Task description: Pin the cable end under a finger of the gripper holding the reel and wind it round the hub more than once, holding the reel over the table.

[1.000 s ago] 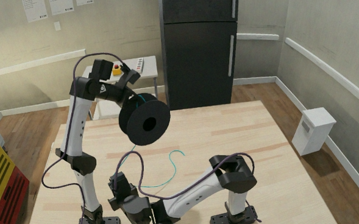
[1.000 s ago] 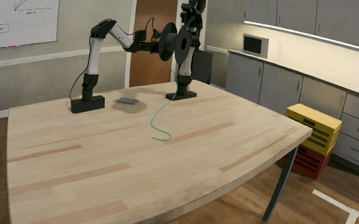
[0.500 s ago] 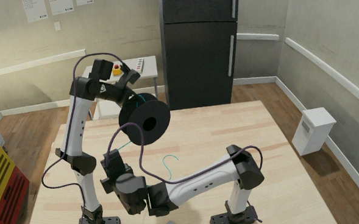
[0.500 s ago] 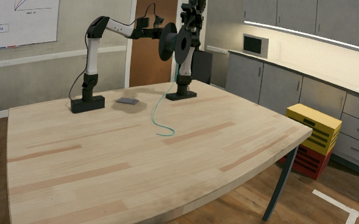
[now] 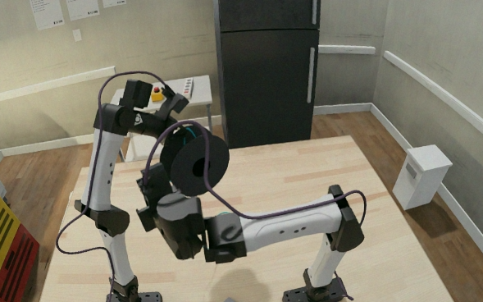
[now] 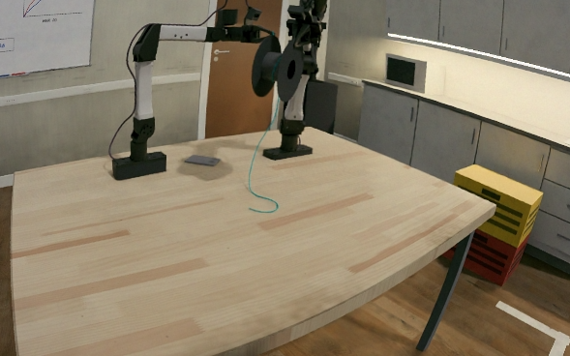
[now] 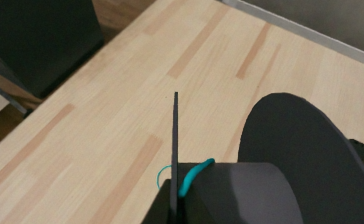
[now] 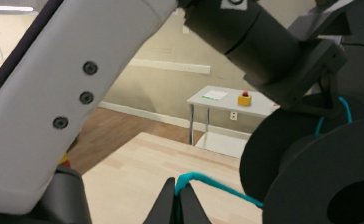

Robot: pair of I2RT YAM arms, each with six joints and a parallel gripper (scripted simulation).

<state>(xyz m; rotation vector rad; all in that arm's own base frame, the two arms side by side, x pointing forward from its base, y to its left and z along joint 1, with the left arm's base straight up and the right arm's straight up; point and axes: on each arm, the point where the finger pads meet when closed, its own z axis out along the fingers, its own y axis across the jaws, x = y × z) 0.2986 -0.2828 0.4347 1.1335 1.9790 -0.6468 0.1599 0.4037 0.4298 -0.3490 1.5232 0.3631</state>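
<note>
My right hand is 190 mm short of the black reel, 100 mm above it and 80 mm to the left of it. From my right hand the other things lie so: flat grey plate: 470 mm below, 160 mm to the right, 140 mm behind.
My left gripper is now 7 cm above the black reel, 4 cm past it and 2 cm to the left of it. From my left hand the other things lie so: flat grey plate 44 cm below, 37 cm behind, 10 cm to the right.
</note>
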